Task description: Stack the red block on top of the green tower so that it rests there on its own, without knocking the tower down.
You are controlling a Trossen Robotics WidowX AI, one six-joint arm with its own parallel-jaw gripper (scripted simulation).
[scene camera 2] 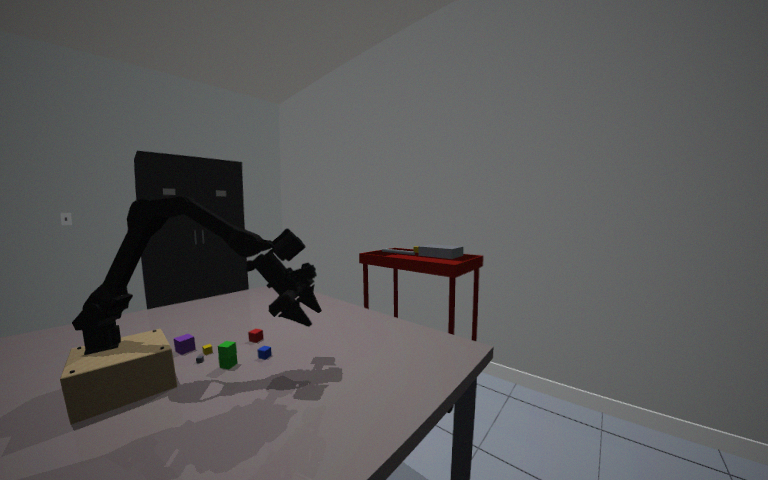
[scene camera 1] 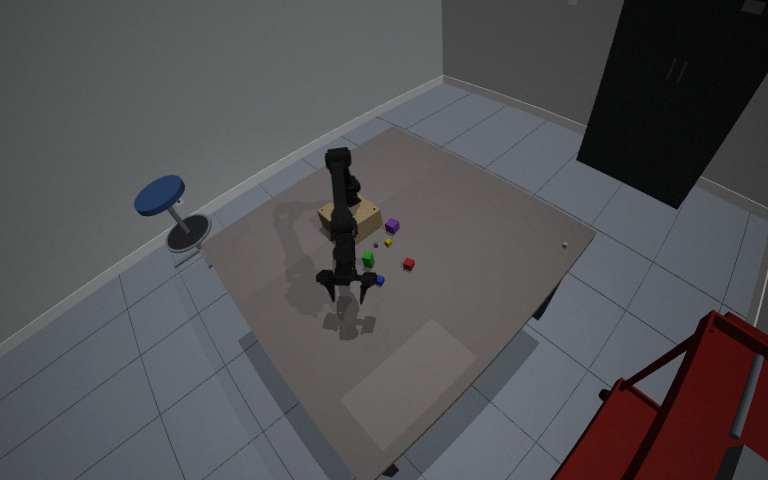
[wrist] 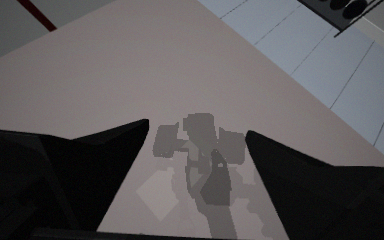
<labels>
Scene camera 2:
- my gripper: 315,318
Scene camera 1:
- my gripper: 347,303
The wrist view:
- my gripper: 198,129
</labels>
